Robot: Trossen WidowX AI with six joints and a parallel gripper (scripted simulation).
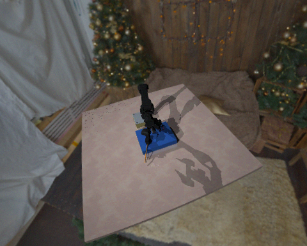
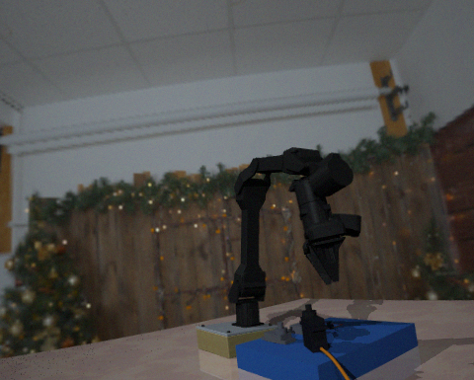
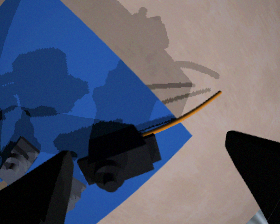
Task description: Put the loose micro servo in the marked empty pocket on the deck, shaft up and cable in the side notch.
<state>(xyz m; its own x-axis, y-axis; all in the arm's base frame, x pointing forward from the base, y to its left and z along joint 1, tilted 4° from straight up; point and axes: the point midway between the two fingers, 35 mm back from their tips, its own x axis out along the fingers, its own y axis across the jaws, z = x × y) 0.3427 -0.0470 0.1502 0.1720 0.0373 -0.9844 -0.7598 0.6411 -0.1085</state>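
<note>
The blue deck lies 14 cm below my gripper tip, 5 cm to the left of it and 4 cm behind it.
</note>
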